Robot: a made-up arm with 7 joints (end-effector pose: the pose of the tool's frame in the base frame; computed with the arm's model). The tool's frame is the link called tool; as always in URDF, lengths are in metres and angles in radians.
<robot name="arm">
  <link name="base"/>
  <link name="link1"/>
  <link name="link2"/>
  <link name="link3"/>
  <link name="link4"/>
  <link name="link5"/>
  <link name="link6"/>
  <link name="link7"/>
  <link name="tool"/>
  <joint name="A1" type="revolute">
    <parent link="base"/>
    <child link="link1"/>
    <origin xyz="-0.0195 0.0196 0.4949" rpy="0 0 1.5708"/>
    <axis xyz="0 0 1"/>
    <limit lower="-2.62" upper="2.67" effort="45" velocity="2.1"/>
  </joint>
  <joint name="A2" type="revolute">
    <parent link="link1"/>
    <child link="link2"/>
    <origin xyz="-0.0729 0.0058 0.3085" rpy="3.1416 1.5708 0"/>
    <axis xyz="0 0 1"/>
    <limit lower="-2.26" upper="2.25" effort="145" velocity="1.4"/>
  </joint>
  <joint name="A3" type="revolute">
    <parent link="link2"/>
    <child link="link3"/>
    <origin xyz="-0.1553 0.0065 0.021" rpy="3.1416 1.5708 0"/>
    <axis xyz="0 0 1"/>
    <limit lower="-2.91" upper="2.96" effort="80" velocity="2.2"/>
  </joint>
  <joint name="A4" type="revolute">
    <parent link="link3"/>
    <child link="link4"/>
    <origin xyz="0.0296 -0.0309 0.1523" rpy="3.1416 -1.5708 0"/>
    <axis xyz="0 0 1"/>
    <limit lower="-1.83" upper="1.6" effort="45" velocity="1"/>
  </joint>
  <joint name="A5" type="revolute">
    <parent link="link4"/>
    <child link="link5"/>
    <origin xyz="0.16 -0.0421 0.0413" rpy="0 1.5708 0"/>
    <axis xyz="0 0 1"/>
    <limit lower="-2.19" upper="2.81" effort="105" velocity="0.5"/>
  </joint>
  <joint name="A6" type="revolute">
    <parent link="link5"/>
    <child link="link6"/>
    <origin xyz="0.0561 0.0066 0.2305" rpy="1.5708 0 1.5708"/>
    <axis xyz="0 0 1"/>
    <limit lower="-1.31" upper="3.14" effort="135" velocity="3.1"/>
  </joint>
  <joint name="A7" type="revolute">
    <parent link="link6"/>
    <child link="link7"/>
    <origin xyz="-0.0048 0.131 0.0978" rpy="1.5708 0 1.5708"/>
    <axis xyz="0 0 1"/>
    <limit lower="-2.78" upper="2.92" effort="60" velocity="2.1"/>
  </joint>
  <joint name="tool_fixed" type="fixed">
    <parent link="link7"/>
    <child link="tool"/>
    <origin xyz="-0.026 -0.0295 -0.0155" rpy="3.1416 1.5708 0"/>
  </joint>
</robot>
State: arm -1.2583 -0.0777 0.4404 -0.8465 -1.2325 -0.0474 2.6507
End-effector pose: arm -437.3 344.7 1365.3 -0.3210 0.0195 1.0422
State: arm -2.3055 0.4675 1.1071 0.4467 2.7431 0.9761 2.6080
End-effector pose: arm 404.4 19.0 1405.3 0.8467 0.6590 -2.0323
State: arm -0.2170 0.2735 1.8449 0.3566 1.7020 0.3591 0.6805
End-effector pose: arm -278.6 249.8 1501.9 2.0030 0.1054 -0.0973
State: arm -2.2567 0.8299 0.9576 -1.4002 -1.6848 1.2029 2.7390
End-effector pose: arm 27.1 553.5 606.7 -1.6969 0.7802 -0.7499
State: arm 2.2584 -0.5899 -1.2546 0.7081 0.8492 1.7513 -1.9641
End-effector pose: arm 116.8 490.1 1278.5 -0.4089 1.4420 -0.9198
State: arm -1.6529 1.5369 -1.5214 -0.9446 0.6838 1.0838 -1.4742
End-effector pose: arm 234.4 563.3 690.2 1.3940 -2.4303 -1.2244
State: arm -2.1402 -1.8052 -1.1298 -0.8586 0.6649 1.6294 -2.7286
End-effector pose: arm -258.9 -491.9 928.4 -0.1742 0.1792 1.7824
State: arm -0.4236 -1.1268 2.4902 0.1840 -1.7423 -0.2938 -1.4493
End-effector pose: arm 580.0 -490.8 1133.4 1.3717 -1.9470 1.0287
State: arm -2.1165 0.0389 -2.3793 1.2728 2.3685 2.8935 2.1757
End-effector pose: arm -313.7 299.1 1102.9 -1.3200 1.1186 -2.3066
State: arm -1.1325 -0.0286 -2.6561 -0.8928 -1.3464 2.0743 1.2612
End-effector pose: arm 59.4 -347.4 1144.4 -0.5916 0.0870 1.9392
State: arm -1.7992 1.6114 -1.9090 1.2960 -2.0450 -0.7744 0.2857
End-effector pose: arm -405.0 740.5 693.1 0.4155 -1.1685 2.6206
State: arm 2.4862 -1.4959 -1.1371 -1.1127 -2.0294 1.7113 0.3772
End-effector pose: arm -496.8 10.7 765.6 -0.1210 0.2712 0.4053
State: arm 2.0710 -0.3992 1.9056 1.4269 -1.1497 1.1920 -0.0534
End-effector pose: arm -244.7 -102.8 1409.5 -2.2953 -0.5929 0.2190
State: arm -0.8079 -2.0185 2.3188 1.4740 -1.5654 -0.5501 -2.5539
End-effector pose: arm 656.0 -277.1 868.5 -2.0831 0.4451 -1.7335
